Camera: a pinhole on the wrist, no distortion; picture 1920 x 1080 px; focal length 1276.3 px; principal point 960.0 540.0 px. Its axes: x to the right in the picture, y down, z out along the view. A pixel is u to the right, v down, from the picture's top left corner.
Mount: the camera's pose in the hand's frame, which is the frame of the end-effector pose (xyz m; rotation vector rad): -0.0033 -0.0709 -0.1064 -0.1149 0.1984 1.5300
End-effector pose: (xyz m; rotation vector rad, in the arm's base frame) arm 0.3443 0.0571 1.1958 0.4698 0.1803 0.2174
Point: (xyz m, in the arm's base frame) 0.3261 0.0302 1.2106
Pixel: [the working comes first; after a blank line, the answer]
In the camera's frame: 0.0302 0.0312 0.1342

1247 837
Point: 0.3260 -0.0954 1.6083
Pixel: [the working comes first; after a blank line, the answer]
In the camera's frame: 0.0220 0.1336 0.5384

1012 857
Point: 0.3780 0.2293 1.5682
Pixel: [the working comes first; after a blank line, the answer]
In the camera's frame: 0.3081 0.0006 0.4376

1859 542
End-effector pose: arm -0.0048 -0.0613 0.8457 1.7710 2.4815 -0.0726
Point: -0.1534 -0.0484 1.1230
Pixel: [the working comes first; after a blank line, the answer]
In the camera's frame: -0.0235 -0.0462 -0.1840

behind the camera
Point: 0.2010 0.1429 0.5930
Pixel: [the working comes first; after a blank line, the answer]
In the camera's frame: 0.2563 -0.1243 0.4150

1748 158
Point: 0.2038 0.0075 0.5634
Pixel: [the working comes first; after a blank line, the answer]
In the camera's frame: 0.2032 0.0012 0.4407

1548 543
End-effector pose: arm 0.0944 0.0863 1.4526 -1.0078 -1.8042 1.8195
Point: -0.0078 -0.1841 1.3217
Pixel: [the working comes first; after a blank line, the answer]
In the camera's frame: 0.1207 0.1191 0.4054

1340 915
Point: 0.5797 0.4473 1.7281
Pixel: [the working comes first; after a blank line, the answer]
In the camera's frame: -0.0280 0.0928 -0.5360

behind the camera
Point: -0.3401 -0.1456 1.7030
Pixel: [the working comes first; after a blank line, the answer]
In the camera's frame: -0.3458 -0.0556 0.5009

79 398
